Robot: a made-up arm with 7 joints. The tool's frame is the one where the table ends. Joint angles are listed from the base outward.
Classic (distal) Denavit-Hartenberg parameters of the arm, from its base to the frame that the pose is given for. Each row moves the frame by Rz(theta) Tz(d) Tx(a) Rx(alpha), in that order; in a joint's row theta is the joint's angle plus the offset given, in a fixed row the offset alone. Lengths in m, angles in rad.
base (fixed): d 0.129  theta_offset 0  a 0  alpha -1.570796
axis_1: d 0.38  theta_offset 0  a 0.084  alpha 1.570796
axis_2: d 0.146  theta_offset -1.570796  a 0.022  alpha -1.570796
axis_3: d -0.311  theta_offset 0  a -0.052  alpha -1.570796
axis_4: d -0.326  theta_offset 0  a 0.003  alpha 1.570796
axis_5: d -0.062  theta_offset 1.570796  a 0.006  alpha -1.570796
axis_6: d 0.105  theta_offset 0  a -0.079  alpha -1.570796
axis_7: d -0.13  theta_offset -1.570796  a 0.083  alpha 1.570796
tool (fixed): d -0.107  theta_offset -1.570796  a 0  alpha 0
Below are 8 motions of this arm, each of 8 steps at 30 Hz.
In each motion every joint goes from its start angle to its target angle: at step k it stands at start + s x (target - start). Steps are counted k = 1, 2, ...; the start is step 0. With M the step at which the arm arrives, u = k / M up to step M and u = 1 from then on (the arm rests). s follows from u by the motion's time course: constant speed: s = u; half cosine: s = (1 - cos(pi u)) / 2; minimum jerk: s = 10 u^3 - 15 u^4 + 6 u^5.
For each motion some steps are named. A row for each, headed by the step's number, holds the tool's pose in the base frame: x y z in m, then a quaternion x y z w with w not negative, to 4 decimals.
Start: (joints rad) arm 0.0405 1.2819 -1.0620 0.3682 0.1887 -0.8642 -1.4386
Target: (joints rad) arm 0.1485 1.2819 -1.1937 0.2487 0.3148 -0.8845 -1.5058
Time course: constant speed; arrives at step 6
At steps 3, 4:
3: -0.5622 0.2108 0.3588 0.3753 -0.0993 0.7898 0.4748
4: -0.5621 0.2046 0.3631 0.3835 -0.0823 0.7914 0.4688

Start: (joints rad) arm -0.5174 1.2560 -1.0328 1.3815 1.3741 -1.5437 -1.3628
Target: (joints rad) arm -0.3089 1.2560 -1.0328 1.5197 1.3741 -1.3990 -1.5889
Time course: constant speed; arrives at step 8
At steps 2, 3, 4, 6, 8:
2: -0.6505 0.1531 0.0682 -0.4394 0.6517 -0.5440 0.2937
3: -0.6507 0.1532 0.0826 -0.4433 0.6485 -0.5465 0.2904
4: -0.6506 0.1532 0.0971 -0.4472 0.6451 -0.5489 0.2873
6: -0.6491 0.1531 0.1262 -0.4554 0.6382 -0.5533 0.2814
8: -0.6461 0.1527 0.1552 -0.4640 0.6309 -0.5572 0.2760

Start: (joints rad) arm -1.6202 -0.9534 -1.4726 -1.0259 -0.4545 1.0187 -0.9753
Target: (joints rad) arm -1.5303 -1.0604 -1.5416 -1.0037 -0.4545 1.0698 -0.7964
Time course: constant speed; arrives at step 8
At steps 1, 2, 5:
1: 0.0531 0.8155 0.0981 0.1075 0.0869 -0.5741 0.8070
2: 0.0516 0.8149 0.0997 0.1004 0.1055 -0.5778 0.8031
5: 0.0467 0.8136 0.1049 0.0789 0.1618 -0.5865 0.7897

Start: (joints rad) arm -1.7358 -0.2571 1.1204 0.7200 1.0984 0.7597 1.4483
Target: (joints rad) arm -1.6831 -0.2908 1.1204 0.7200 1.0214 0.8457 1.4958
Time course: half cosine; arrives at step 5
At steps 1, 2, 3, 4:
1: -0.3332 0.2183 -0.1265 0.2961 -0.6352 0.3186 0.6383
2: -0.3353 0.2242 -0.1237 0.2843 -0.6339 0.3150 0.6466
3: -0.3377 0.2314 -0.1203 0.2696 -0.6319 0.3108 0.6568
4: -0.3396 0.2373 -0.1176 0.2576 -0.6300 0.3077 0.6649

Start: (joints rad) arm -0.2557 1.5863 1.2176 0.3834 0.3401 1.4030 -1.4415
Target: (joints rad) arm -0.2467 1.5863 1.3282 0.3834 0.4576 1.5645 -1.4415
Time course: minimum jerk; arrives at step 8
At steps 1, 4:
1: 0.1755 0.2605 0.6623 0.1498 0.9718 -0.0964 0.1547
4: 0.1945 0.2551 0.6640 0.1164 0.9836 -0.1041 0.0902

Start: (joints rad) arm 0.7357 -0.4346 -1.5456 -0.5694 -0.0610 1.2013 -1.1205
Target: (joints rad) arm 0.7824 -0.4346 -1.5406 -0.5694 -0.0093 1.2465 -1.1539
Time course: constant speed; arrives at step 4
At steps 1, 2, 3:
1: -0.2096 0.7239 0.1335 -0.4678 0.6003 -0.4867 0.4288
2: -0.2096 0.7260 0.1353 -0.4651 0.6021 -0.4927 0.4225
3: -0.2095 0.7281 0.1370 -0.4624 0.6037 -0.4986 0.4160

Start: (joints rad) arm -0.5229 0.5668 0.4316 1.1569 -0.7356 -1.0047 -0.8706
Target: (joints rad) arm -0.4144 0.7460 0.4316 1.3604 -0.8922 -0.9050 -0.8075
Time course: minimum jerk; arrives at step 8
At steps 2, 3, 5, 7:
2: -0.2423 0.3778 0.5351 0.1196 -0.4610 0.0507 0.8778
3: -0.2216 0.3707 0.5324 0.1038 -0.4358 0.0449 0.8929
5: -0.1696 0.3513 0.5218 0.0599 -0.3683 0.0312 0.9272
7: -0.1411 0.3395 0.5136 0.0331 -0.3288 0.0243 0.9435

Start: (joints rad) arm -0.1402 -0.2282 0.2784 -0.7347 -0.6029 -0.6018 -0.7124
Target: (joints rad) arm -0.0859 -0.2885 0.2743 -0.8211 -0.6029 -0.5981 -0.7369
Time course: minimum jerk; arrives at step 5
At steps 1, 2, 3, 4, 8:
1: -0.4060 0.6267 0.5642 0.1873 -0.3527 0.3995 0.8251
2: -0.4014 0.6315 0.5689 0.1912 -0.3465 0.4025 0.8254
3: -0.3948 0.6382 0.5755 0.1967 -0.3376 0.4066 0.8258
4: -0.3899 0.6429 0.5801 0.2007 -0.3312 0.4095 0.8260
8: -0.3888 0.6440 0.5811 0.2016 -0.3297 0.4102 0.8261

